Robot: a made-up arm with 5 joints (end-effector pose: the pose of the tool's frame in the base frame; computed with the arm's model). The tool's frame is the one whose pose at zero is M. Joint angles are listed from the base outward.
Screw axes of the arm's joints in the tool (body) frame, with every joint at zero. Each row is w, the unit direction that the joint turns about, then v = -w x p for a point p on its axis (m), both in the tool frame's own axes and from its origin. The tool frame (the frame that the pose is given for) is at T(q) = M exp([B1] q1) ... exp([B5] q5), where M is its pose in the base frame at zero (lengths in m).
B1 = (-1, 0, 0, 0, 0.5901, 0.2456)
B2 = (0, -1, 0, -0.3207, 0, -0.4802)
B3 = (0, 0, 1, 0.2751, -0.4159, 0)
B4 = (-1, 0, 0, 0, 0.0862, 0.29)
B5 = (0, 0, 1, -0.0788, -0.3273, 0)
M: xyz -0.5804 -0.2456 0.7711 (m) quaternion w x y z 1 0 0 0
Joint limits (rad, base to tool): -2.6..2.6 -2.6..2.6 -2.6..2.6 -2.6..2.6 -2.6..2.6
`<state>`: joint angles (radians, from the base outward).
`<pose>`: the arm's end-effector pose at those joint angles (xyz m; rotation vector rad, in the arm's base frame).
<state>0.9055 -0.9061 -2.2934 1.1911 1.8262</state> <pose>0.5420 0.8669 0.6054 -0.2018 1.4164 -1.4548</pose>
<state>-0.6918 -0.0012 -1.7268 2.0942 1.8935</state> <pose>0.2819 -0.6676 1.0178 0.9162 1.9685 0.8211</pose>
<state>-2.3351 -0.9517 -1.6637 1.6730 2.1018</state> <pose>0.7045 -0.5182 -0.3096 -0.9866 -0.9815 -2.4844</pose>
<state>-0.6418 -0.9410 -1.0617 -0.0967 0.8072</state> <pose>-0.3075 -0.5307 1.0419 0.5319 0.9074 0.0234</pose>
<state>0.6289 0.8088 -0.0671 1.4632 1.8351</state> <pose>-0.8816 0.5302 0.8085 -1.8786 1.0336 0.6487</pose>
